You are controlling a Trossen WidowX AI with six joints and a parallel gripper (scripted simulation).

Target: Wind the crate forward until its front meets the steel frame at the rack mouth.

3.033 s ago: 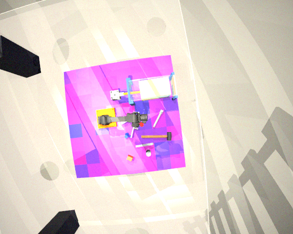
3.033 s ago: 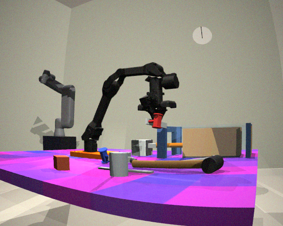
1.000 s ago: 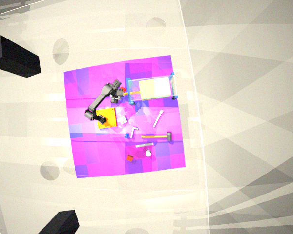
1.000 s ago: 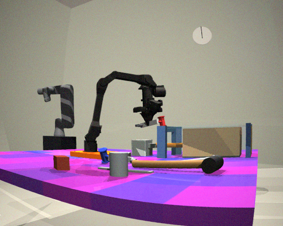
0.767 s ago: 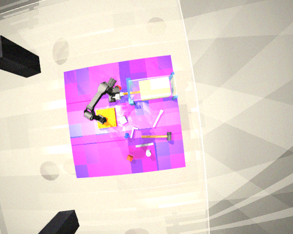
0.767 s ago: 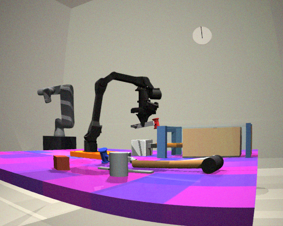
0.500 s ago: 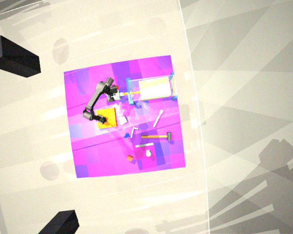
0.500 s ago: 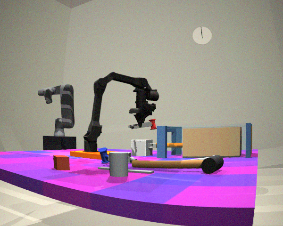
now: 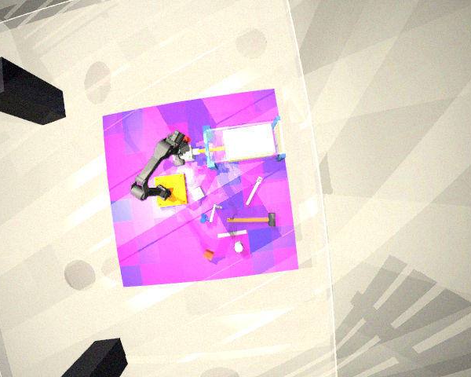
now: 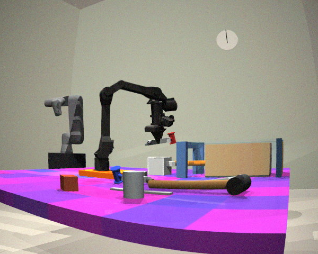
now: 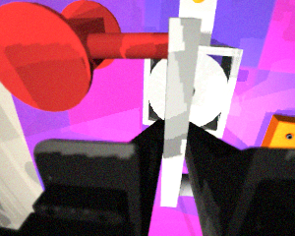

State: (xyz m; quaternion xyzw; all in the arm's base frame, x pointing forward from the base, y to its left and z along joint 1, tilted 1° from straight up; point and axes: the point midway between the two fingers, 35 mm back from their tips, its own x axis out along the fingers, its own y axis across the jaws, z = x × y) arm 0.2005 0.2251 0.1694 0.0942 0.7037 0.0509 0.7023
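The red knob is 50 mm ahead of my gripper tip, 30 mm to the left of it and 20 mm above it. Also, from my gripper tip: hand winch: 10 mm behind, 10 mm to the right, 130 mm below; then red-knobbed winch handle: 10 mm ahead, 10 mm to the left, 10 mm above; then blue frame: 160 mm ahead, 20 mm to the right, 50 mm below.
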